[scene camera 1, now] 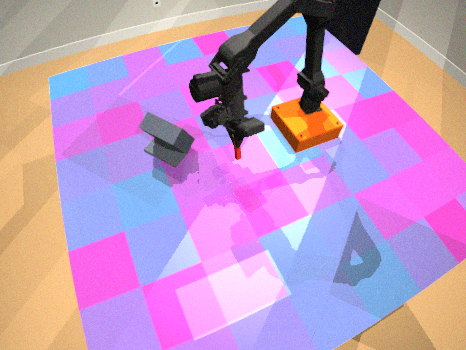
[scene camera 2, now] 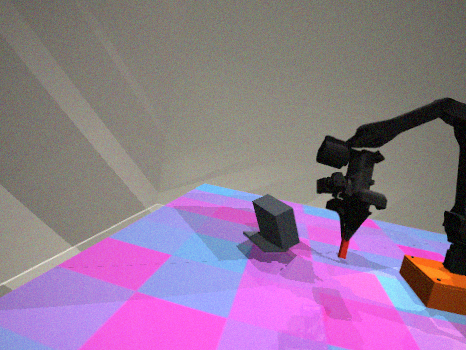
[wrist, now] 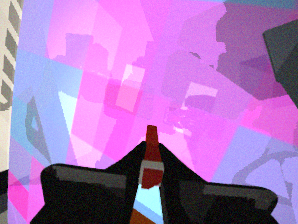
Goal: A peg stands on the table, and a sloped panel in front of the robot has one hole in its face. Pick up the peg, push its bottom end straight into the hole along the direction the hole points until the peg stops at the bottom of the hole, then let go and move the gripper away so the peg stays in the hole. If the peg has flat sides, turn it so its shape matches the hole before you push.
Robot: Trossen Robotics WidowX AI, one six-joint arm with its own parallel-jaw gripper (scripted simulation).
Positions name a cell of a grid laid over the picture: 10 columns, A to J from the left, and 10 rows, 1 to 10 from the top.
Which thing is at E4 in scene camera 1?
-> My gripper.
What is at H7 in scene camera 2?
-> My gripper.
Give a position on a red peg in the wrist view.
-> F8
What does my gripper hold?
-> A red peg.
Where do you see a grey sloped panel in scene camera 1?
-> At D4
